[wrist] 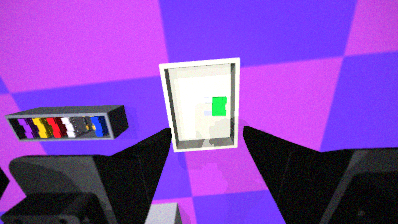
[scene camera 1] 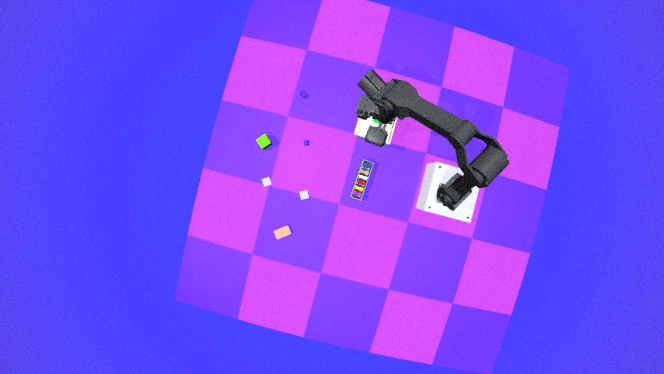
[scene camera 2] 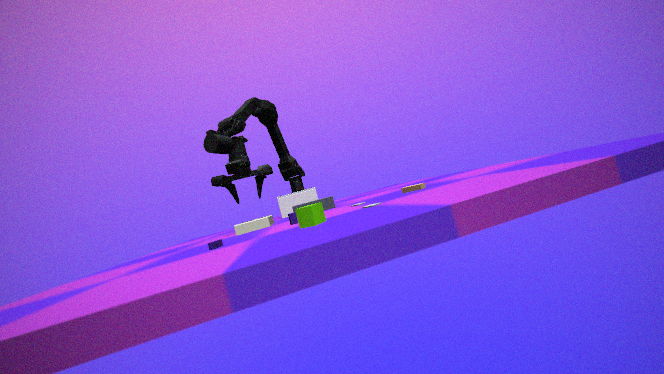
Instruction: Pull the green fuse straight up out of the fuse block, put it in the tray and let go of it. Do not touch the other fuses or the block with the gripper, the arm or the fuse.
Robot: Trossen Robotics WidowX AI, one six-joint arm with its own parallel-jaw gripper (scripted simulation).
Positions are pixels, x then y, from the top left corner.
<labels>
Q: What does my gripper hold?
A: Nothing.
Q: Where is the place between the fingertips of my gripper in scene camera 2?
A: At 249,201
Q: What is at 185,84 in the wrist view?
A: A white tray.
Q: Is my gripper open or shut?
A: Open.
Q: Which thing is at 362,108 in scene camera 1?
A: My gripper.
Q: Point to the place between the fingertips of my gripper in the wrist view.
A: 207,131
</labels>
